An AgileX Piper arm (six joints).
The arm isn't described. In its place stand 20 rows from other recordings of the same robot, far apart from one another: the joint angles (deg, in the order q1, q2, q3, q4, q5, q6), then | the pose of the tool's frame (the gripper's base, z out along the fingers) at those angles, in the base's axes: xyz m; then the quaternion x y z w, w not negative.
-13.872, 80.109, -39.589, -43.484, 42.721, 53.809 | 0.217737 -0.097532 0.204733 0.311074 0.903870 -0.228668 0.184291
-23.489, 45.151, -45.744, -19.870, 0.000, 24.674 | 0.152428 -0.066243 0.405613 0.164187 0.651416 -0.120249 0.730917
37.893, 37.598, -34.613, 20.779, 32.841, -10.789 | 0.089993 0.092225 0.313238 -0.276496 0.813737 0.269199 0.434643
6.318, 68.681, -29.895, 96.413, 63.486, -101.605 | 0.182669 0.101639 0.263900 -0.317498 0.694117 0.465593 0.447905
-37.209, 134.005, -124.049, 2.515, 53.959, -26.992 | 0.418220 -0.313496 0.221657 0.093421 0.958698 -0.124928 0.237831
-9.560, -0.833, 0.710, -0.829, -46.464, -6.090 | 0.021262 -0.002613 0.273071 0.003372 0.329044 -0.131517 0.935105
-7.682, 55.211, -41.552, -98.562, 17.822, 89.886 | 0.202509 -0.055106 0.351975 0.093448 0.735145 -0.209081 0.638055
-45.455, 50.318, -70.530, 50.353, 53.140, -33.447 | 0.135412 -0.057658 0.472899 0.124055 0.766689 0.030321 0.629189
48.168, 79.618, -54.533, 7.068, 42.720, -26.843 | 0.175672 0.207648 0.261756 -0.563531 0.790414 0.093817 0.221081
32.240, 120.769, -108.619, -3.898, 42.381, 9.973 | 0.415207 0.256945 0.267390 -0.196426 0.917084 0.096291 0.333321
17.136, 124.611, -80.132, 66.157, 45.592, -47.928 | 0.395435 0.184146 0.130248 -0.142621 0.901981 0.381821 0.142487
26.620, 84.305, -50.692, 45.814, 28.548, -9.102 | 0.251281 0.160824 0.242150 -0.008878 0.925461 0.311505 0.215425
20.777, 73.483, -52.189, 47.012, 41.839, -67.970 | 0.224571 0.132694 0.296710 -0.464626 0.779057 0.208422 0.365722
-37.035, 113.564, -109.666, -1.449, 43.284, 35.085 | 0.371046 -0.281935 0.332113 0.534124 0.741869 -0.018549 0.404967
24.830, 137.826, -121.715, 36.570, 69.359, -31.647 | 0.435916 0.257605 0.183921 -0.372081 0.874226 0.296552 0.096647
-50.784, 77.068, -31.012, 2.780, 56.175, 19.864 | 0.108140 -0.126718 0.168546 -0.588910 -0.805503 -0.035376 0.055657
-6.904, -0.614, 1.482, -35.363, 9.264, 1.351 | 0.054731 -0.015167 0.193117 -0.137156 0.714935 -0.269204 0.630543
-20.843, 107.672, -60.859, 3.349, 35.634, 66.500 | 0.322490 -0.119465 0.140791 0.701823 0.703654 0.060375 0.093119
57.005, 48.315, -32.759, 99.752, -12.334, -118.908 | 0.113194 0.139157 0.315714 -0.425572 0.652830 0.124482 0.614171
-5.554, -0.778, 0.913, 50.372, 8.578, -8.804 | 0.056228 0.005036 0.199933 0.244807 0.667507 0.254109 0.655693
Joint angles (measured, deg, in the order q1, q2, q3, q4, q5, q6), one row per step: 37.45 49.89 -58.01 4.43 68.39 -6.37; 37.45 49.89 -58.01 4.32 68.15 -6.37; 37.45 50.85 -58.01 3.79 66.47 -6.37; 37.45 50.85 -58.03 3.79 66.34 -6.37; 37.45 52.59 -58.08 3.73 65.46 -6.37; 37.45 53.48 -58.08 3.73 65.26 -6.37; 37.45 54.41 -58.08 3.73 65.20 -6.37; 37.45 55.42 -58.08 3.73 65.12 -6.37; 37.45 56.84 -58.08 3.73 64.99 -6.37; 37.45 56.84 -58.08 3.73 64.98 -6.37; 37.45 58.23 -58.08 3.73 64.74 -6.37; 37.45 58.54 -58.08 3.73 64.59 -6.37; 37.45 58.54 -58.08 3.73 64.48 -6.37
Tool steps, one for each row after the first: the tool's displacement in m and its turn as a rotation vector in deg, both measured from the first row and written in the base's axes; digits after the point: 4 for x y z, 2 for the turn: 0.0004 0.0001 0.0002 0.06 -0.25 -0.04; 0.0059 0.0032 -0.0007 0.11 -1.12 -0.27; 0.0060 0.0033 -0.0005 0.20 -1.24 -0.28; 0.0128 0.0084 -0.0039 -0.33 -0.62 -0.35; 0.0160 0.0108 -0.0062 -0.75 -0.07 -0.36; 0.0191 0.0132 -0.0087 -1.28 0.61 -0.36; 0.0225 0.0158 -0.0116 -1.85 1.35 -0.35; 0.0272 0.0193 -0.0156 -2.64 2.37 -0.36; 0.0272 0.0193 -0.0156 -2.63 2.37 -0.36; 0.0318 0.0229 -0.0197 -3.33 3.28 -0.37; 0.0330 0.0237 -0.0205 -3.43 3.41 -0.37; 0.0331 0.0238 -0.0204 -3.36 3.32 -0.38
